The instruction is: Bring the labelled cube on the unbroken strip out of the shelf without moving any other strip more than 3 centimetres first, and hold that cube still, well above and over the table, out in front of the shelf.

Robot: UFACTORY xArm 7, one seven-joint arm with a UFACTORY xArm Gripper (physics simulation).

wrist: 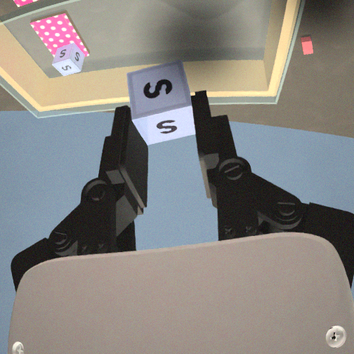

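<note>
A pale lavender cube (161,102) with a black S on its two visible faces is held between the fingertips of my gripper (167,120), which is shut on it. The cube is slightly turned in the view. A second S-labelled cube (68,59) is at the upper left, at the end of a pink strip with white dots (55,31). A bit of another pink strip (24,2) shows at the top left edge. Whether either strip is unbroken cannot be told here.
The shelf (276,75), with cream inner walls and a grey-green rim, spans the top of the view behind the held cube. A blue surface (172,200) lies below and between the fingers. A small red block (307,45) is at the upper right, outside the shelf.
</note>
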